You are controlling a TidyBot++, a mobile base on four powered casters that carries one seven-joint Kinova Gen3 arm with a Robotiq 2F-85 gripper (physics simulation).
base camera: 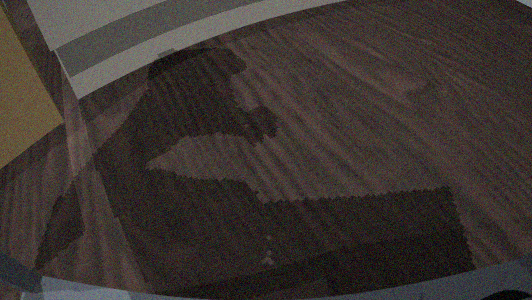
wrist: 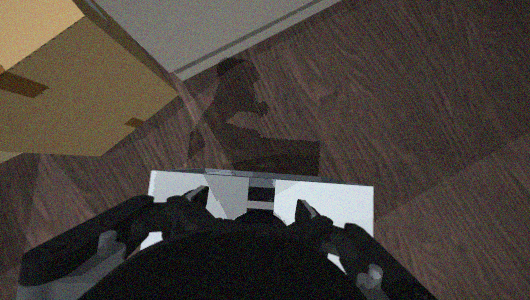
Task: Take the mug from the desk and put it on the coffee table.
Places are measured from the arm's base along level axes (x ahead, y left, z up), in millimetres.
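Pixels of known places: gripper, fingertip midpoint: [wrist: 252, 202].
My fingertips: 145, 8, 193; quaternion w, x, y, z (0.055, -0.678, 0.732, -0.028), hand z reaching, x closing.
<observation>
Behind a point stands the place of what it marks, as x, y, z.
My gripper [wrist: 252, 202] {145, 8, 194} is open, with its two dark fingertips wide apart and no object between them. It hangs over the white top of my own base in the wrist view. The mug does not show in either view. I cannot tell whether any of the furniture in view is the desk or the coffee table.
A tan, box-like piece of furniture [base camera: 22, 95] {457, 460, -293} [wrist: 95, 85] {386, 531, -128} stands at the left. A grey-white piece [base camera: 115, 45] {621, 319, -317} [wrist: 200, 32] {603, 241, -147} with a straight lower edge is at the upper left to centre. My robot's shadow falls across the dark wood floor [base camera: 360, 115] {461, -139, -397} [wrist: 400, 90] {588, -635, -396}. My white base [wrist: 325, 202] {109, -144, -14} is at the bottom.
</observation>
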